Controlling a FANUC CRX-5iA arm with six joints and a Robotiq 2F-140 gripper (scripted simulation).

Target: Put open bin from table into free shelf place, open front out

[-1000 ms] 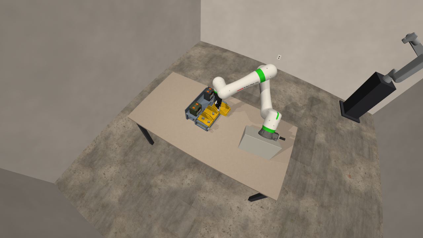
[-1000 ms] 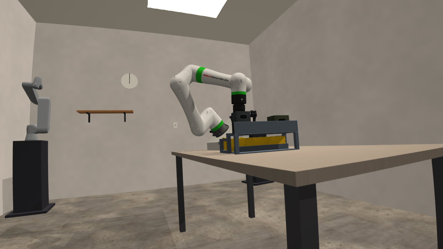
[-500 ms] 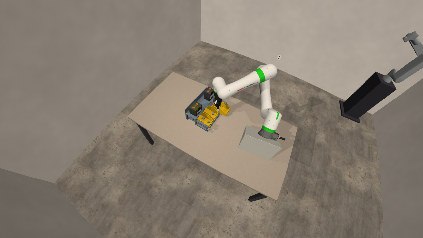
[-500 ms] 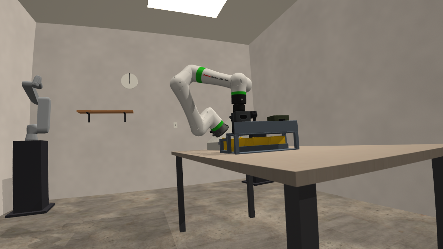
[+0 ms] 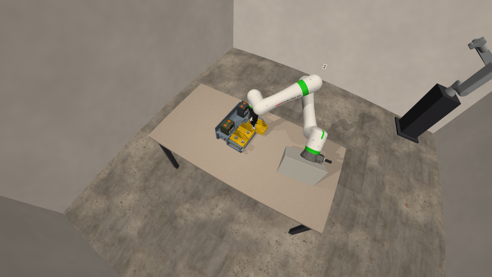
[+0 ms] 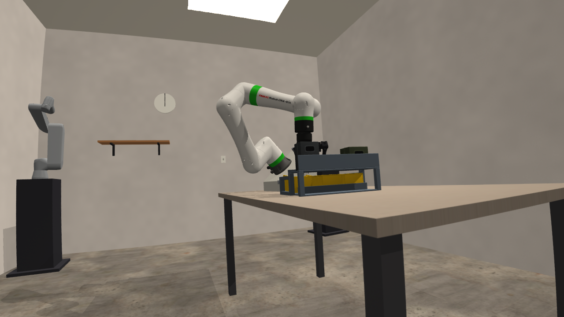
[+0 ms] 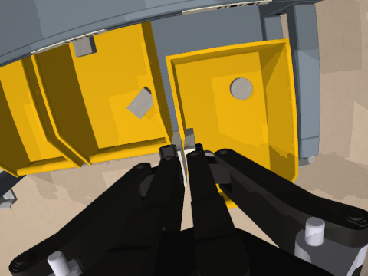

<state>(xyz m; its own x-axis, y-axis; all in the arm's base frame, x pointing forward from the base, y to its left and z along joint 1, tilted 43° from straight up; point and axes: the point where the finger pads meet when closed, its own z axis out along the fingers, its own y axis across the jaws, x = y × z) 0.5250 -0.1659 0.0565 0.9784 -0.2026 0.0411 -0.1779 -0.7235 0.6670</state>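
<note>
The shelf lip is 8 cm below my hand, 7 cm to the left of it and 1 cm behind it. Also, from my hand: grey shelf floor: 12 cm ahead, 9 cm below, 5 cm to the left.
</note>
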